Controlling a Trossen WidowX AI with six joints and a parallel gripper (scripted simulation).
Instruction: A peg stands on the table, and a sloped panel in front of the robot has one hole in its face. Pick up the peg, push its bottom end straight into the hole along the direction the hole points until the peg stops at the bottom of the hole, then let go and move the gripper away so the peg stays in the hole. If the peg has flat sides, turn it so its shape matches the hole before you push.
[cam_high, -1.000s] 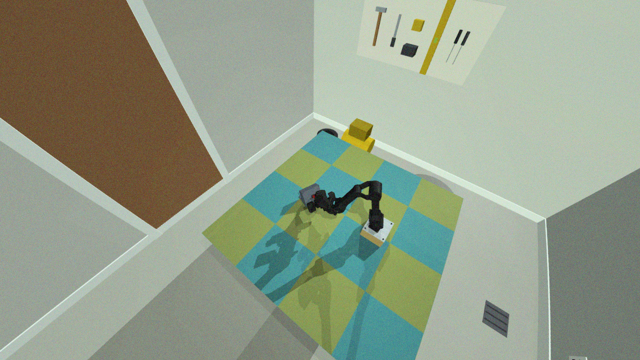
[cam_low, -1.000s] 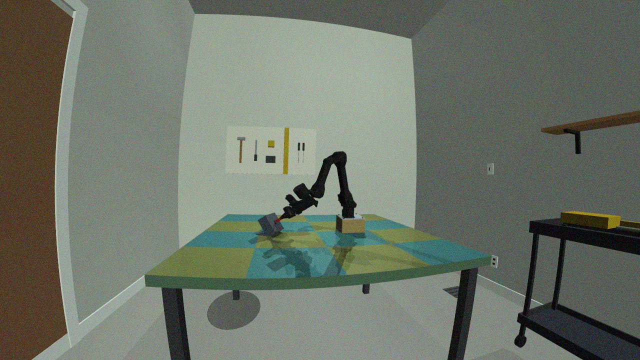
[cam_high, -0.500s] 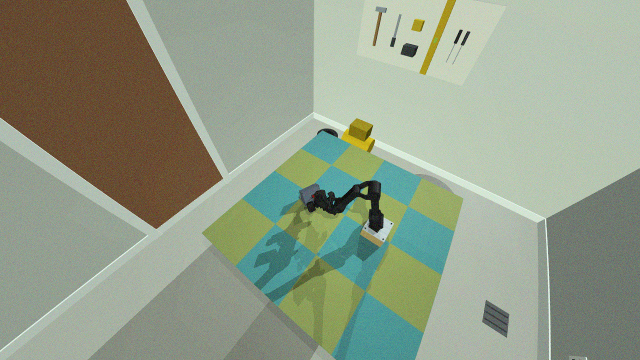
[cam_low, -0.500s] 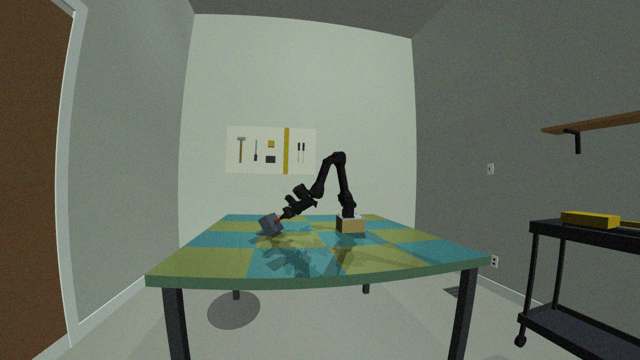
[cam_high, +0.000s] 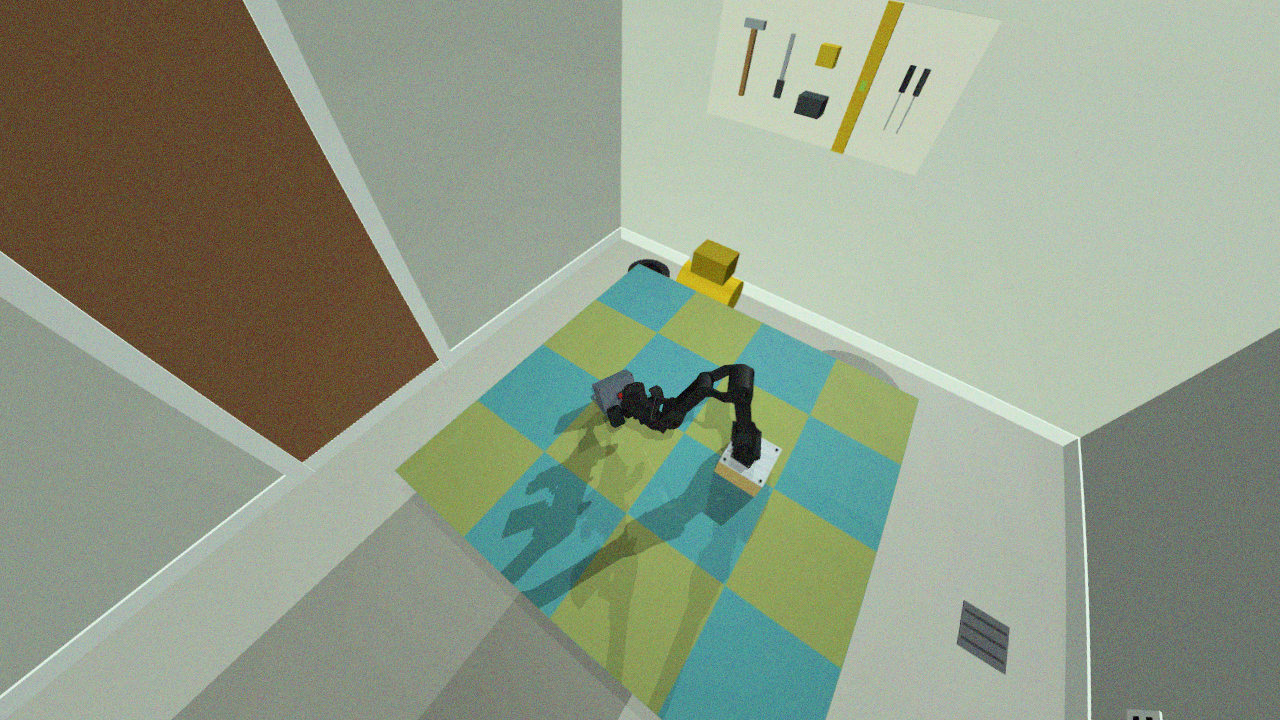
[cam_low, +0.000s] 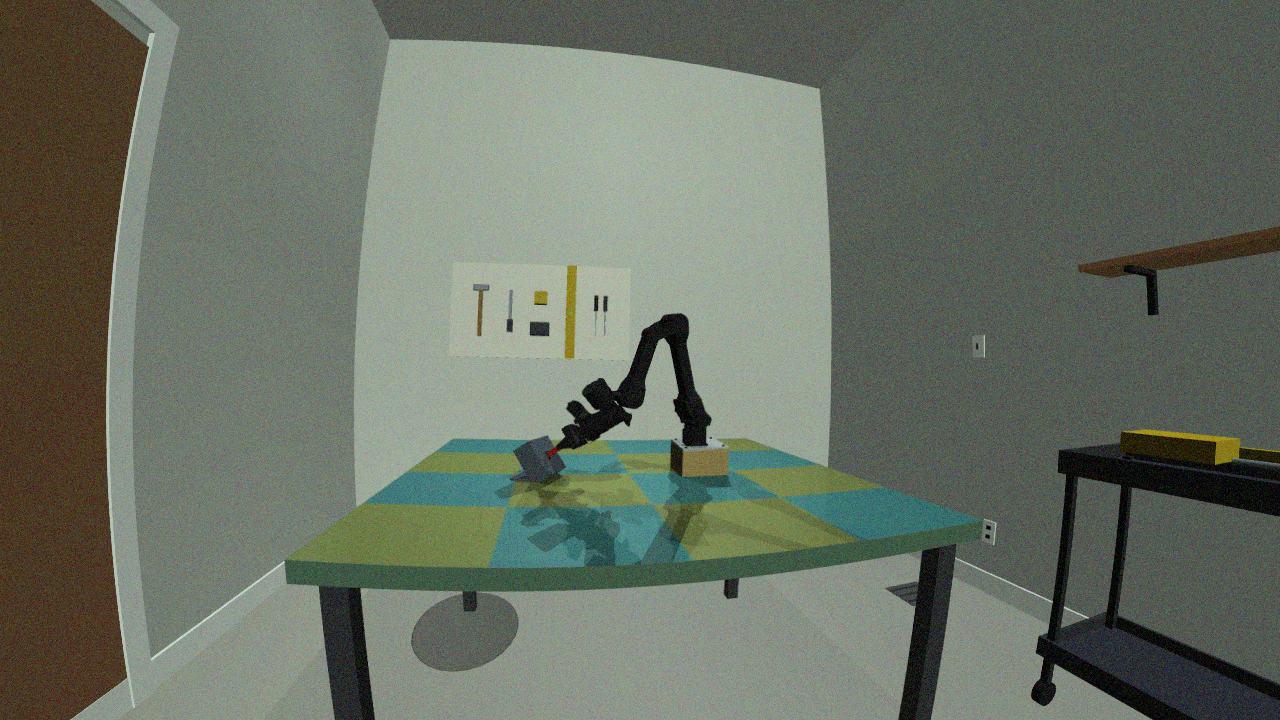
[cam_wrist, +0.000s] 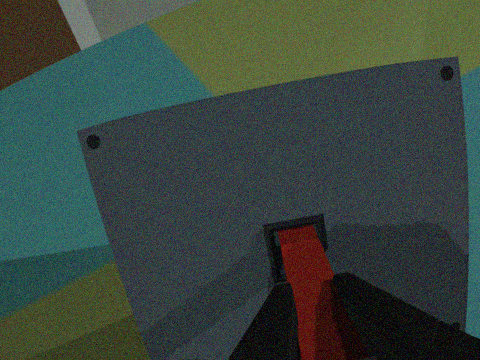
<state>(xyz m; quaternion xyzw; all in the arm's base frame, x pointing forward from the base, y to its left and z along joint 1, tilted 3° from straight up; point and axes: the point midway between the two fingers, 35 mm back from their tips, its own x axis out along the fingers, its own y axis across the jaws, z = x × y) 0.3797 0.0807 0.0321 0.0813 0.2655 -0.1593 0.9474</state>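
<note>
Right now my gripper tip is 5 cm short of the grey sloped panel, 4 cm above it and 2 cm to the left of it. Round my gripper tip: red square-sided peg 2 cm behind, 1 cm to the left, 1 cm above.
</note>
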